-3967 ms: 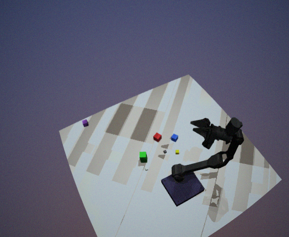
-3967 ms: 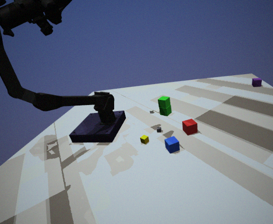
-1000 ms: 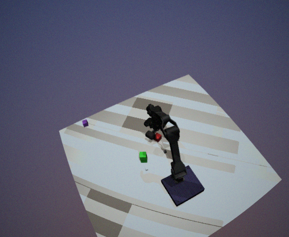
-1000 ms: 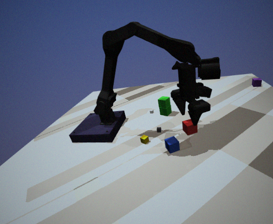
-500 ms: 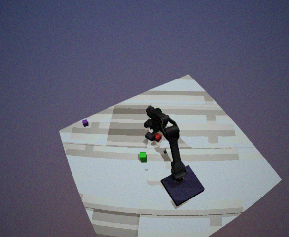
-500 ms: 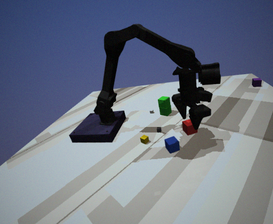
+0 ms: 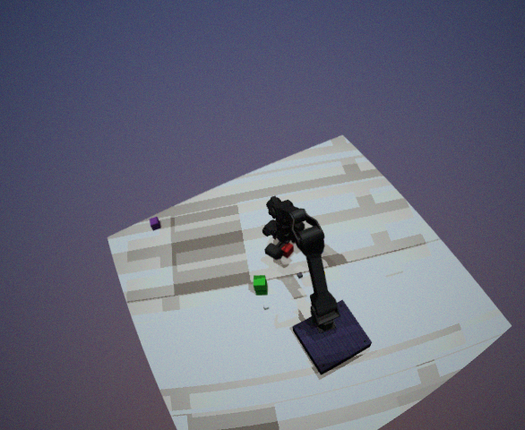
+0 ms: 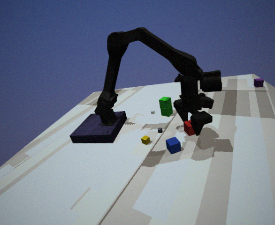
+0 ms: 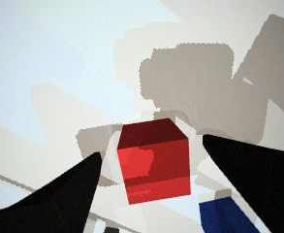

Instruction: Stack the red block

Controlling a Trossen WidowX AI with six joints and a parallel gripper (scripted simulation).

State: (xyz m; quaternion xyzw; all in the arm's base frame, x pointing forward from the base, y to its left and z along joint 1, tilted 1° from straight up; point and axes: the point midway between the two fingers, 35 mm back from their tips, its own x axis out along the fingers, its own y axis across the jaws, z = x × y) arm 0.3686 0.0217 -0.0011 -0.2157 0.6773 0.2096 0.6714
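My gripper tip is 10 mm below the red block. From my gripper tip the other things lie so: blue cube 110 mm to the right, 50 mm behind, 10 mm above; then tiny grey cube 130 mm behind, 10 mm to the right; then yellow cube 160 mm behind, 90 mm to the right.
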